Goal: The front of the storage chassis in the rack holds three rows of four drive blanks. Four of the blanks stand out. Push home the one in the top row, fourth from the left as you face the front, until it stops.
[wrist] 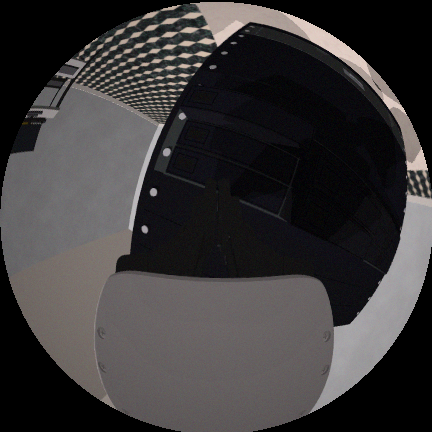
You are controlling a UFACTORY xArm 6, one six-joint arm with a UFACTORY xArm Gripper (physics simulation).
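Observation:
The storage chassis is very dark and sits tilted in view in the black rack. Three blanks show at its left end, one above another: an upper one, a middle one and a lower one, each with a square outline. Another blank face, right of the fingertips, has thin lit edges. Shadow hides most of the right part, so I cannot make out the top row's fourth blank or how far it stands out. My gripper is shut and empty, its tips over the lower part of the chassis front; contact cannot be told.
Pale round dots run along the rack's left edge. A grey plate of the arm fills the bottom of the view. A patterned surface lies at upper left, with grey and black equipment at far left. Plain grey surfaces flank the rack.

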